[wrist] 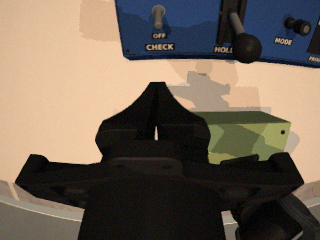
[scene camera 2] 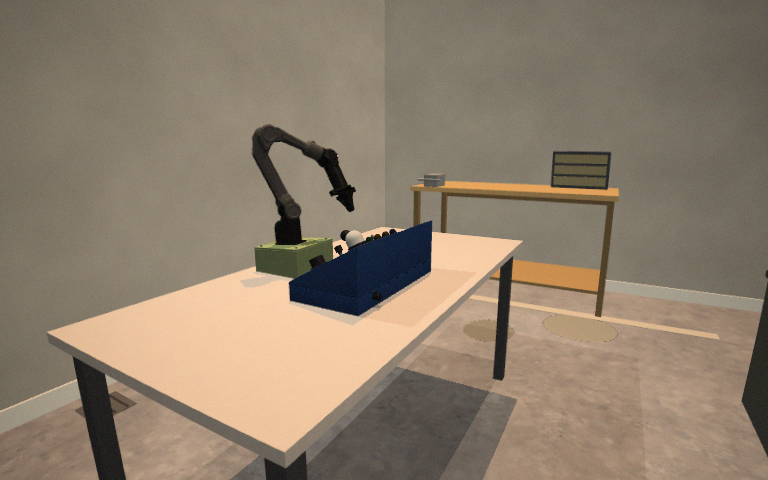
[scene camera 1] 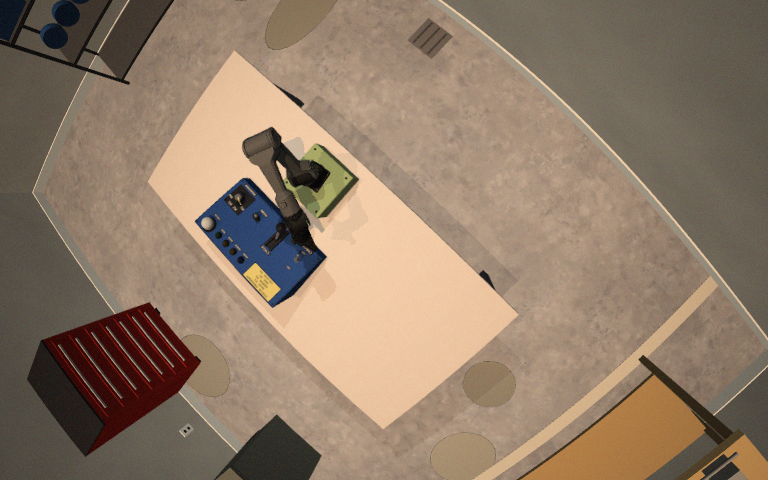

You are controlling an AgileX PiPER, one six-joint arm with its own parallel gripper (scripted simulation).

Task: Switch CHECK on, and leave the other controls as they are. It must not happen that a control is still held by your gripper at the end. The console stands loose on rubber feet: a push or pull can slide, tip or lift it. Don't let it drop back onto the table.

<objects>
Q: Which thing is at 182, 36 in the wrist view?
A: A blue console.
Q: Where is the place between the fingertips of my gripper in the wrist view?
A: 157, 91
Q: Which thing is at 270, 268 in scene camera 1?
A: A blue console.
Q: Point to a blue console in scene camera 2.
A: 371, 270
</objects>
